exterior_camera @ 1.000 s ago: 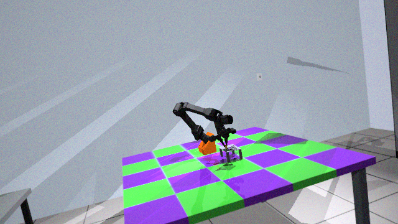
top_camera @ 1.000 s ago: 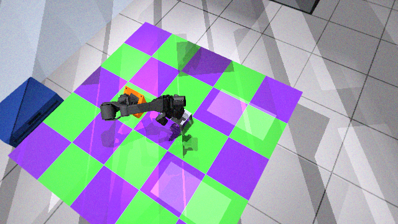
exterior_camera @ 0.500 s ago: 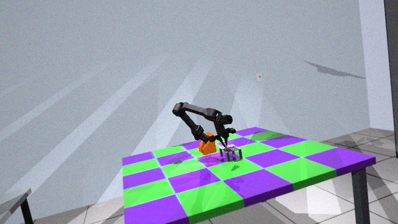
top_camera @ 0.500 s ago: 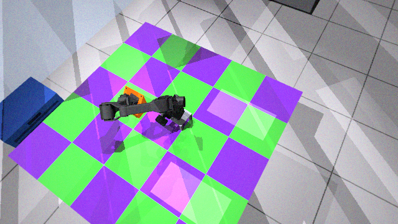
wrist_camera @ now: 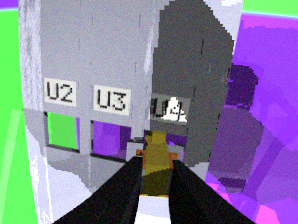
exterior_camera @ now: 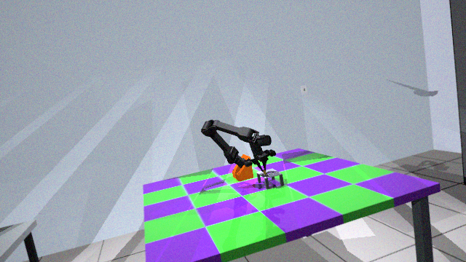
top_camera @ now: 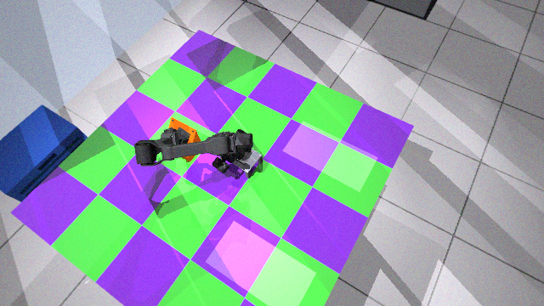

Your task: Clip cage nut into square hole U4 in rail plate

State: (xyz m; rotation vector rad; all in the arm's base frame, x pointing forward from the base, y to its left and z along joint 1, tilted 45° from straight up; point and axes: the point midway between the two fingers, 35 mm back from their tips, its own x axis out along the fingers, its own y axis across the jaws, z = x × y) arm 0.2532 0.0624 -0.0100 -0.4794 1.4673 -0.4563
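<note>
My gripper tip is 1 cm above the cage nut.
</note>
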